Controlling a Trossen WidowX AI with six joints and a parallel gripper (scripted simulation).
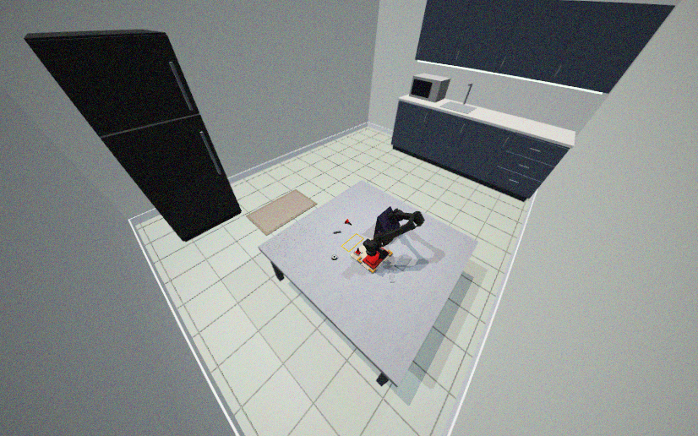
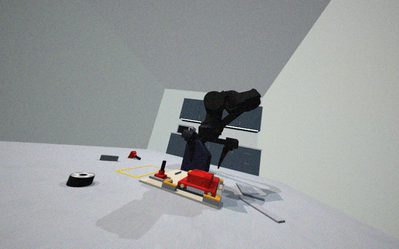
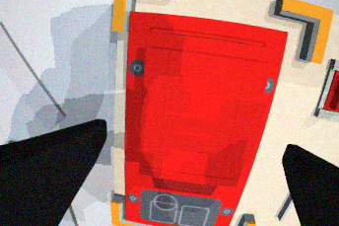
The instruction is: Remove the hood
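Now: gripper tip 40 mm above the red hood. The rest, counted from my gripper tip: black wheel (230 mm to the right, 180 mm ahead, 70 mm below).
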